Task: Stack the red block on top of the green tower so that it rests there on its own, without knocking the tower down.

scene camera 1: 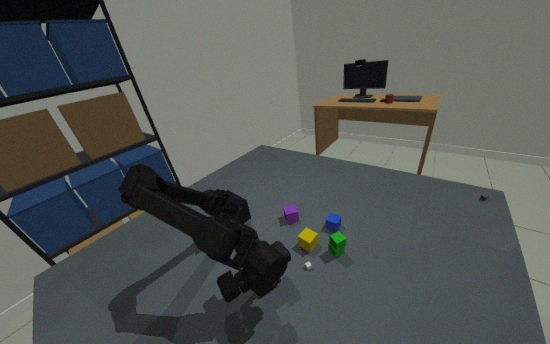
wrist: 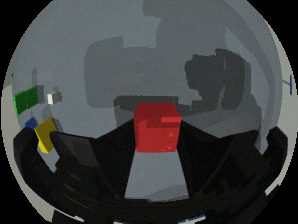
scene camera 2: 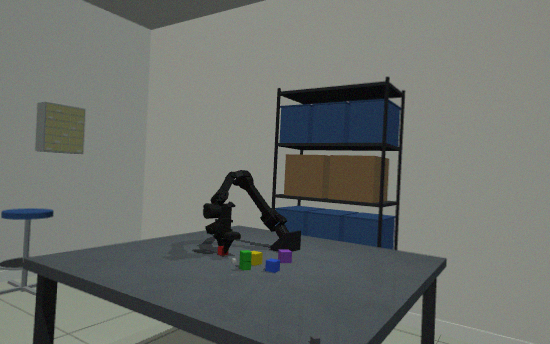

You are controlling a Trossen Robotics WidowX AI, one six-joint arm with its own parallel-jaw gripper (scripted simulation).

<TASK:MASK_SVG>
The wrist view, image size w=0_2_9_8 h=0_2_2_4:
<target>gripper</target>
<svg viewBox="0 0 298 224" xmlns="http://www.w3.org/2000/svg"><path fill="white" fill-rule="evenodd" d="M13 137L13 157L24 183L35 190L37 196L59 209L55 209L52 222L48 221L49 224L113 224L114 220L134 224L177 224L178 221L205 214L204 220L194 224L250 224L266 208L279 188L279 185L275 185L266 196L265 190L282 171L289 144L285 133L274 127L266 137L269 147L261 155L254 145L258 129L220 139L181 120L177 153L180 156L189 198L165 202L124 201L136 149L134 119L97 139L71 133L68 135L57 131L49 132L51 143L60 156L55 164L55 173L49 171L43 157L36 151L39 147L39 137L35 129L25 127Z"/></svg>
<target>red block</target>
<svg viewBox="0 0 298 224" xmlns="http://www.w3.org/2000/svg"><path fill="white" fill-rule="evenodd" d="M138 103L137 111L134 113L136 151L176 152L181 123L180 112L178 112L176 105L173 103Z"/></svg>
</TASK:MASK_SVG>
